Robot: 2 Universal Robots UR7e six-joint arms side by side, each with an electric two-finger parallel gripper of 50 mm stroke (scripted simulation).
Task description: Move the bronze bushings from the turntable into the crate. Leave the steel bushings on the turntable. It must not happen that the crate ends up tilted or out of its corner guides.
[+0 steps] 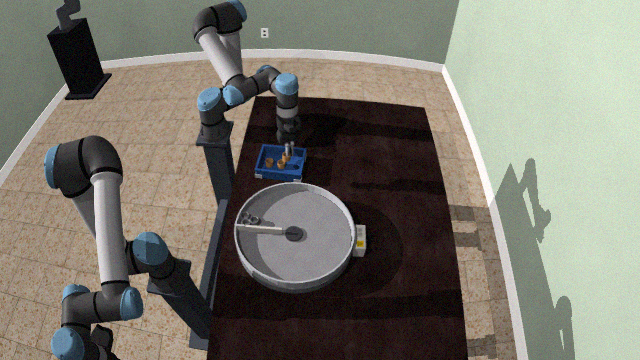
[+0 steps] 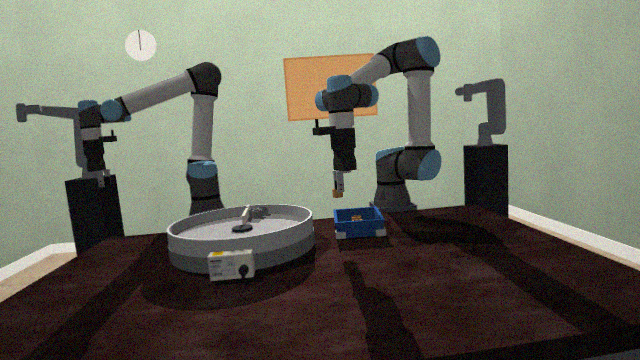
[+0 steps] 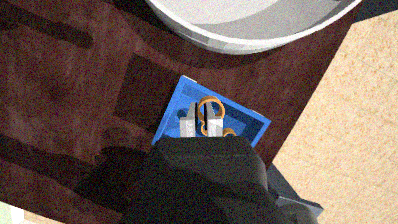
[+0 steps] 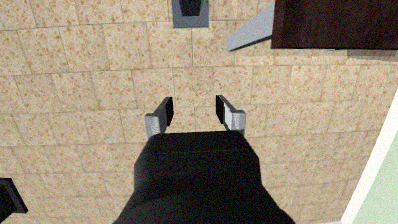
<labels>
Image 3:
left gripper: 200,110
blue crate: 243,121
</labels>
